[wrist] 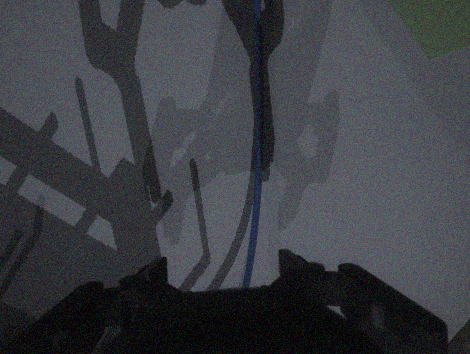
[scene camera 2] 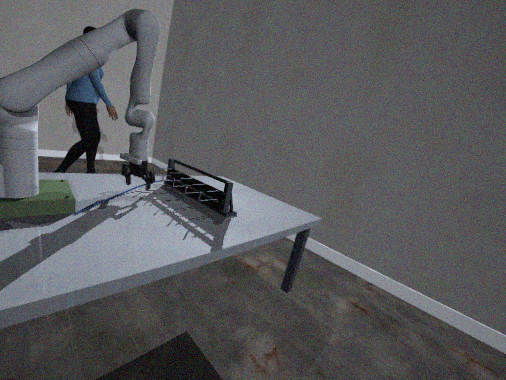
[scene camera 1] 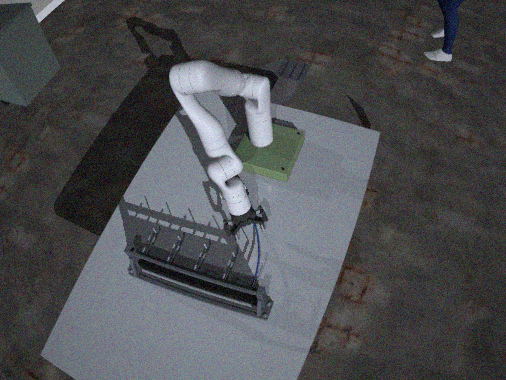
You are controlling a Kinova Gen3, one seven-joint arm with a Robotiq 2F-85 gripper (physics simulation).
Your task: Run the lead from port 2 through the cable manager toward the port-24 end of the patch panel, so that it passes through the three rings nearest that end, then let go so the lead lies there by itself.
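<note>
The dark patch panel [scene camera 1: 195,280] [scene camera 2: 227,196] stands on the grey table [scene camera 1: 327,188] [scene camera 2: 176,245], with its cable-manager rings [scene camera 1: 176,245] [scene camera 2: 193,188] sticking out behind it. The blue lead [scene camera 1: 257,252] [scene camera 2: 108,197] [wrist: 257,140] is plugged in at the panel's right end in scene camera 1 and runs back over the table towards the arm's base, outside the rings. My gripper [scene camera 1: 247,225] [scene camera 2: 138,182] [wrist: 224,266] is open and empty. It hangs low over the lead just behind that end of the panel, one finger on either side of the lead.
The arm's green base plate [scene camera 1: 282,158] [scene camera 2: 67,197] sits at the back of the table. A person [scene camera 2: 85,98] walks on the floor beyond the table. The panel's far end [scene camera 1: 135,256] lies left of the gripper in scene camera 1.
</note>
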